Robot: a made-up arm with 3 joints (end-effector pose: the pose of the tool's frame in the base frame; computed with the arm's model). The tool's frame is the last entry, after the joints. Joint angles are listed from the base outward.
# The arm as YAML. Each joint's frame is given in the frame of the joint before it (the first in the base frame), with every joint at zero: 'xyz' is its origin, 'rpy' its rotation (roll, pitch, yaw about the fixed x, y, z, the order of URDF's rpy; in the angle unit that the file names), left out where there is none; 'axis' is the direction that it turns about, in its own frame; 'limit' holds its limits. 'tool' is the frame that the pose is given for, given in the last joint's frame.
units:
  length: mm
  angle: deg
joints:
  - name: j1
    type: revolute
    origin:
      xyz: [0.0, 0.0, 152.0]
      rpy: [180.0, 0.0, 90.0]
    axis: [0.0, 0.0, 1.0]
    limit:
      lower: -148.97
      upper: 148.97
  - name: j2
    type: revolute
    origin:
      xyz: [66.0, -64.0, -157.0]
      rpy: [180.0, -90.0, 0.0]
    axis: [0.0, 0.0, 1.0]
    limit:
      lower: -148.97
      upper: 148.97
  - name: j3
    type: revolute
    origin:
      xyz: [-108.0, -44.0, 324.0]
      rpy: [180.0, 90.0, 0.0]
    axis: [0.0, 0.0, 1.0]
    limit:
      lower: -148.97
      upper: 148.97
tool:
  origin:
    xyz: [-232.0, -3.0, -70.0]
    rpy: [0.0, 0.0, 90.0]
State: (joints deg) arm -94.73 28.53 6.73
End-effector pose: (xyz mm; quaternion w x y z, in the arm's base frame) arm -615.2 -84.7 335.8 0.6135 -0.1712 0.1773 0.7503
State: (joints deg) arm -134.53 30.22 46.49
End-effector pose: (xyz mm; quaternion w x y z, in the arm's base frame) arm -282.3 -493.8 405.4 0.0086 0.1811 -0.1874 -0.9654
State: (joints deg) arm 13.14 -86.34 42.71
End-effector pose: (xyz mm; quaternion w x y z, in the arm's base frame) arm 20.5 568.7 196.1 0.7052 -0.3204 -0.6045 0.1861
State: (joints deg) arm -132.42 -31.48 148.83
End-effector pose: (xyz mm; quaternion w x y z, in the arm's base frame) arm -41.4 -236.3 303.0 0.7440 0.0387 0.2685 -0.6106
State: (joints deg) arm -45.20 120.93 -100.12
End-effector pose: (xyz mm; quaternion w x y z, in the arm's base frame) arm -370.9 126.3 55.4 0.4374 -0.8305 0.2593 -0.2273
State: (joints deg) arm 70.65 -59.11 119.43
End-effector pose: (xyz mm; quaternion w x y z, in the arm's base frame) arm 199.3 257.6 194.1 0.7923 -0.4914 0.0433 0.3592
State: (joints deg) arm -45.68 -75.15 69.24
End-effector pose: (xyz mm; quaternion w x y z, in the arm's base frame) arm -437.4 224.0 150.6 0.4263 -0.1245 -0.5970 0.6681
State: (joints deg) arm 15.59 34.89 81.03
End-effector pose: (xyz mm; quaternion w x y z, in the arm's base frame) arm -73.6 459.9 446.4 0.8026 0.2239 0.1994 0.5157
